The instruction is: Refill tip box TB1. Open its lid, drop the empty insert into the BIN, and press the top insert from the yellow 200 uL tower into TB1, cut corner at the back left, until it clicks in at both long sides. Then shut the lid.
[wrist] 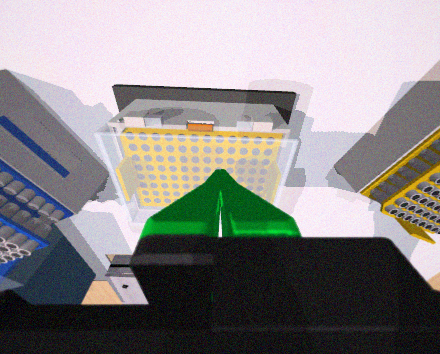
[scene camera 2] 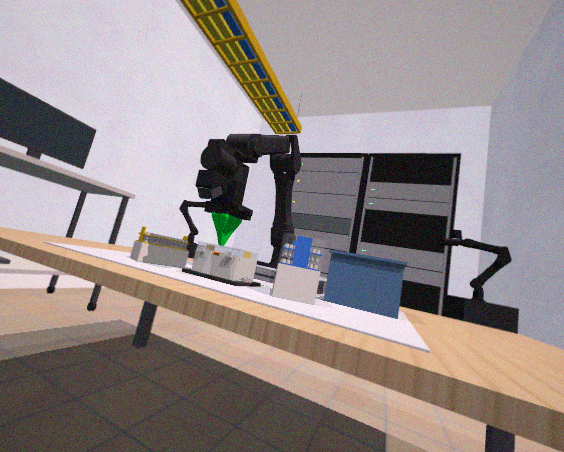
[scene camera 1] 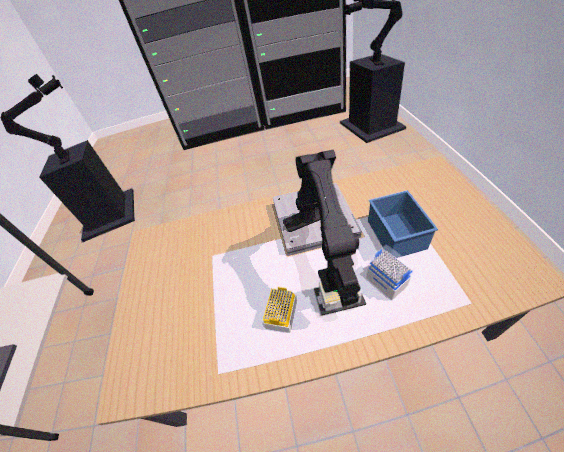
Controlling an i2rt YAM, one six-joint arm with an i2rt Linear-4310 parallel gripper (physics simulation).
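Observation:
Tip box TB1 [scene camera 1: 330, 300] [scene camera 2: 227, 266] [wrist: 145, 108] sits in a dark holder [scene camera 2: 250, 284] [wrist: 150, 95]. Its clear lid appears down over a yellow insert [wrist: 192, 150] with rows of round holes; the box's orange latch [wrist: 200, 126] shows on the long side. My gripper [scene camera 2: 223, 244] [wrist: 220, 177] is shut and empty, its green fingertips together just over the lid; contact cannot be told. In scene camera 1 the arm hides the fingers and part of TB1. The yellow tower [scene camera 1: 279, 307] [scene camera 2: 162, 253] [wrist: 410, 202] stands apart from TB1, with a yellow insert on top. The blue BIN [scene camera 1: 410, 243] [scene camera 2: 364, 285] [wrist: 55, 270] stands by the arm's base.
A blue-topped tip tower [scene camera 1: 390, 275] [scene camera 2: 295, 284] [wrist: 45, 150] stands between TB1 and the BIN. The towers and TB1 stand on a white mat [scene camera 1: 240, 350] [scene camera 2: 400, 337] on the wooden table [scene camera 1: 165, 320]. The arm's base plate [scene camera 1: 305, 242] is behind TB1.

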